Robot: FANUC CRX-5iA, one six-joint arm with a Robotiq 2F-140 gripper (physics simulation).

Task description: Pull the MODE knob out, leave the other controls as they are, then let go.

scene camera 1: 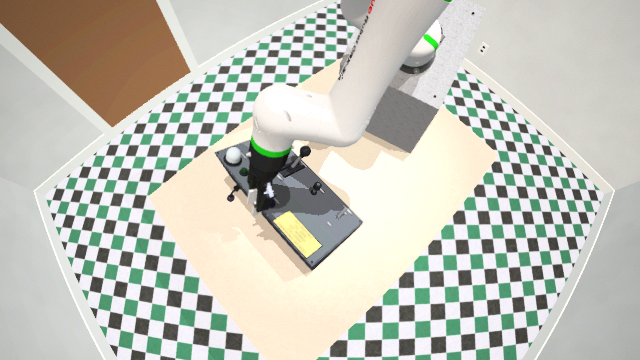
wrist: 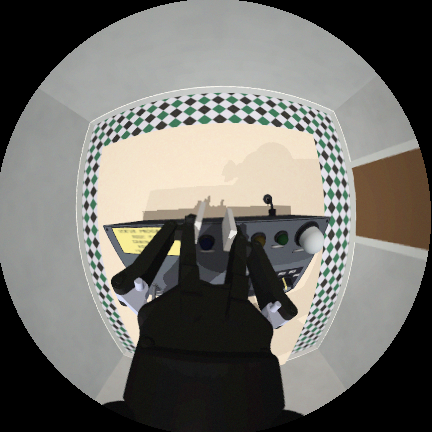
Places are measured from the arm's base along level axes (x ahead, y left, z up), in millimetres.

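Where they show: gripper, fingertip midpoint: [scene camera 1: 253, 208] [wrist: 213, 213].
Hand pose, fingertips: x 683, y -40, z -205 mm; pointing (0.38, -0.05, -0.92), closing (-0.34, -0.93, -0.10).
After its pixels a point has its place.
The dark grey control panel [scene camera 1: 336, 234] @(x 552, y 187, z -283 mm) [wrist: 300, 256] @(x 557, y -239, z -265 mm) lies on the table with its controls facing up. My gripper [scene camera 1: 256, 202] @(x 683, y -40, z -205 mm) [wrist: 213, 213] @(x 683, y -40, z -205 mm) is over the panel's long edge, beside the yellow label. Its fingers are partly open, with a gap and nothing held between them. A dark blue round control [wrist: 206, 243] @(x 633, y -22, z -211 mm) shows through the gap in the wrist view; whether it is at fingertip height I cannot tell. No MODE lettering is readable, so I cannot tell which control is the MODE knob or how far out it stands. The gripper and its shadow hide part of the panel.
The panel also bears a yellow label [scene camera 1: 297, 234] @(x 644, y 107, z -228 mm) [wrist: 145, 241] @(x 641, y 103, z -230 mm), a white dome [scene camera 1: 233, 155] @(x 615, y -216, z -187 mm) [wrist: 311, 239] @(x 618, y -213, z -190 mm), a green button [scene camera 1: 243, 171] @(x 625, y -160, z -212 mm) [wrist: 282, 238] @(x 625, y -160, z -212 mm), an amber button [wrist: 259, 239] @(x 630, y -114, z -211 mm), a ball-topped lever [scene camera 1: 305, 151] @(x 422, y -79, z -244 mm) and a small black stick [scene camera 1: 316, 187] @(x 484, y 33, z -268 mm). A ball-ended crank [scene camera 1: 231, 198] @(x 709, y -206, z -402 mm) [wrist: 268, 199] @(x 706, y -209, z -389 mm) sticks out sideways.
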